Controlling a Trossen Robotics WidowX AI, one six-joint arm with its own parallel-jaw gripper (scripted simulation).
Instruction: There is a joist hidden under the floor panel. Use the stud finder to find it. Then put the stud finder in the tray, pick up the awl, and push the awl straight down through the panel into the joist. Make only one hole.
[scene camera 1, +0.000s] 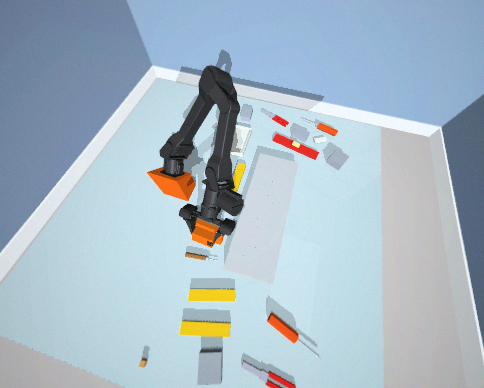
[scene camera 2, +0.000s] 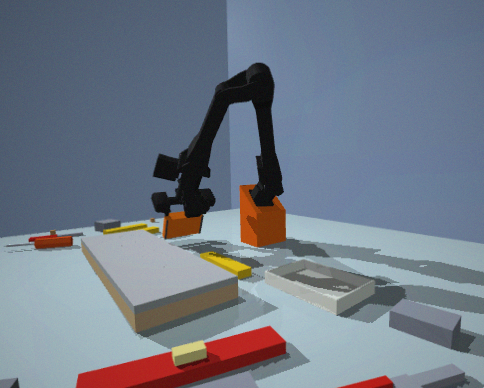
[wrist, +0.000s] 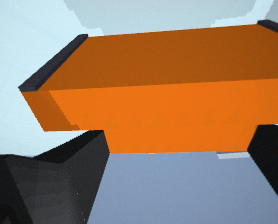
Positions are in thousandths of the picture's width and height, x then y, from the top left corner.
In view: the gripper (scene camera 2: 371, 561), an orange stud finder (scene camera 2: 363, 579), a yellow bar (scene camera 1: 416, 847) and a white tray (scene camera 2: 691, 749).
The orange stud finder also shows in the wrist view (wrist: 707, 404). The gripper also shows in scene camera 1 (scene camera 1: 420, 615) and in the wrist view (wrist: 624, 565).
